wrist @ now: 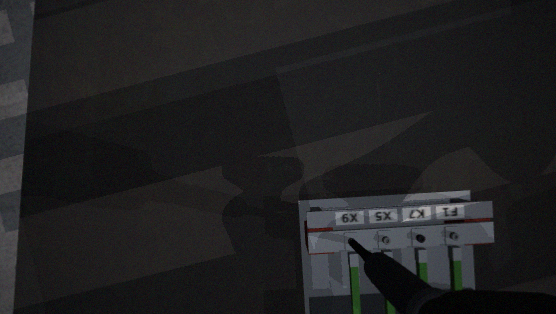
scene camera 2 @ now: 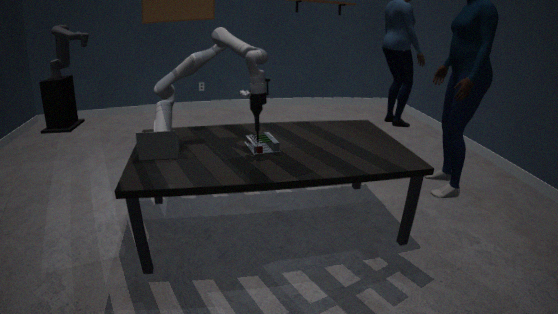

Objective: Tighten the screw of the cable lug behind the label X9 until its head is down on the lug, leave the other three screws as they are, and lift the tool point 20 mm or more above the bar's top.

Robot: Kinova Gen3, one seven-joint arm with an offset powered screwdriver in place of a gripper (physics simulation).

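Where they show: hand at its tool point: (wrist: pixel 351 243) (scene camera 2: pixel 258 142); arm's base at its link origin: (scene camera 2: pixel 163 138).
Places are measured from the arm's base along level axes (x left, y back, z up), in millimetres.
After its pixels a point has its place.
In the wrist view the bar (wrist: pixel 322 242) @(z -43, x -16, y -498 mm) carries a row of lugs behind upside-down labels. Label X9 (wrist: pixel 349 217) @(z -42, x 5, y -469 mm) is at the left end, then X5 (wrist: pixel 383 215) @(z -42, x 37, y -462 mm), K7 (wrist: pixel 419 214) @(z -42, x 71, y -455 mm) and a fourth label (wrist: pixel 450 211) @(z -42, x 99, y -447 mm). The screwdriver (wrist: pixel 351 241) @(z -32, x 8, y -489 mm) (scene camera 2: pixel 258 140) @(z -27, x 9, y -494 mm), my tool in place of a gripper, has its tip at the X9 lug; it hides the X9 screw, so the head's height cannot be seen. The X5 screw (wrist: pixel 385 240) @(z -35, x 40, y -483 mm), the darker K7 screw (wrist: pixel 420 238) @(z -37, x 73, y -476 mm) and the fourth screw (wrist: pixel 454 235) @(z -38, x 104, y -468 mm) stand uncovered. The tool has no fingers to judge.
Green cables (wrist: pixel 355 290) @(z -35, x 21, y -534 mm) (wrist: pixel 457 275) @(z -35, x 112, y -504 mm) run from the lugs. The fixture stands on the dark table (scene camera 2: pixel 330 150) @(z -84, x -1, y -871 mm). A grey box (scene camera 2: pixel 158 146) @(z -16, x -71, y 11 mm) is by the arm's base. Two people (scene camera 2: pixel 398 55) (scene camera 2: pixel 467 85) stand beyond the table at the right. Another robot arm (scene camera 2: pixel 62 47) stands at the back left.
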